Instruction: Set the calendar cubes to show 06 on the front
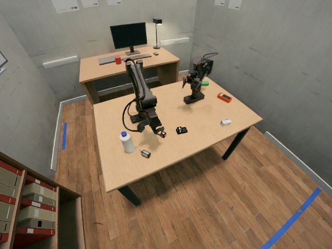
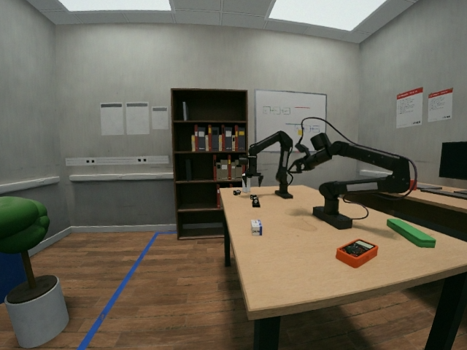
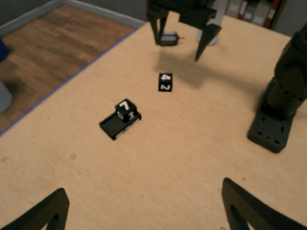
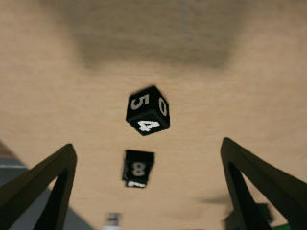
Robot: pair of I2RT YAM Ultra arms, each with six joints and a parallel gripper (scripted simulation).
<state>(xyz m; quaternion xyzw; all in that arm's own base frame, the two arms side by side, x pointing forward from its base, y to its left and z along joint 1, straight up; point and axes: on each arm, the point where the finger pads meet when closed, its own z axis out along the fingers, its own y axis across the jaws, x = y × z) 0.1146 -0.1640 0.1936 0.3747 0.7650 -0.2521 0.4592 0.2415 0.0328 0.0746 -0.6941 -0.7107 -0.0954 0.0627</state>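
My right gripper is now 3 cm short of the black calendar tray, 18 cm to the right of it and 8 cm above it. Also, from my right hand: orange meter 12 cm behind, 76 cm to the left, 7 cm below.
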